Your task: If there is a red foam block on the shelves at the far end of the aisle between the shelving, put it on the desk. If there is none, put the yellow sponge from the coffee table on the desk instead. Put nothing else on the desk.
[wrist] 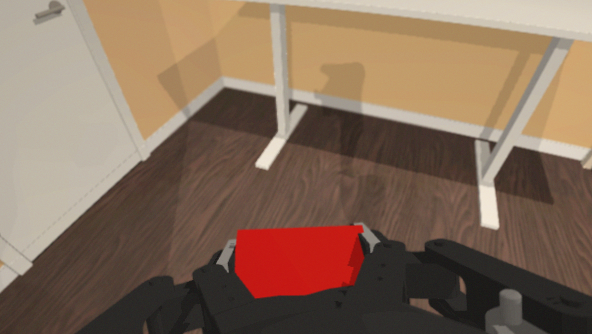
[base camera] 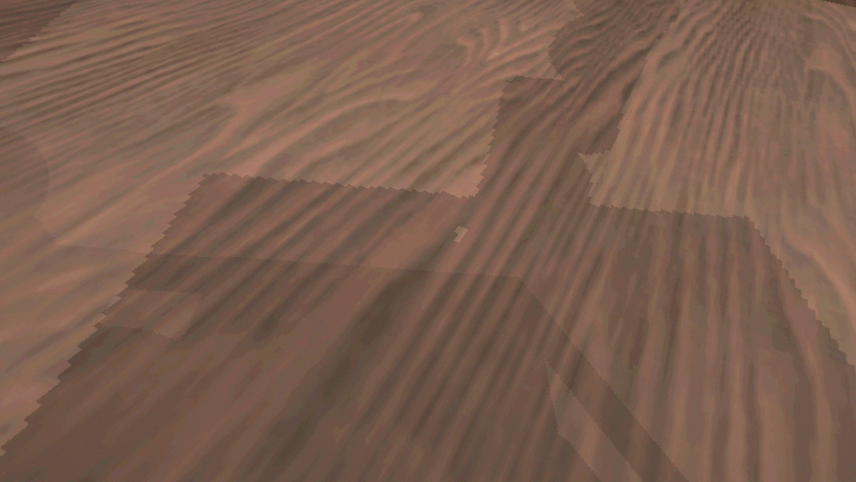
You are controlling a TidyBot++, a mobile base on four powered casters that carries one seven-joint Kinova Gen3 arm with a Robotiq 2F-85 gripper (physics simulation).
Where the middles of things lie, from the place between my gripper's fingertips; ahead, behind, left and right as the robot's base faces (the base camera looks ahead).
Labels:
I see the red foam block [wrist: 287,261] 50 mm behind my hand.

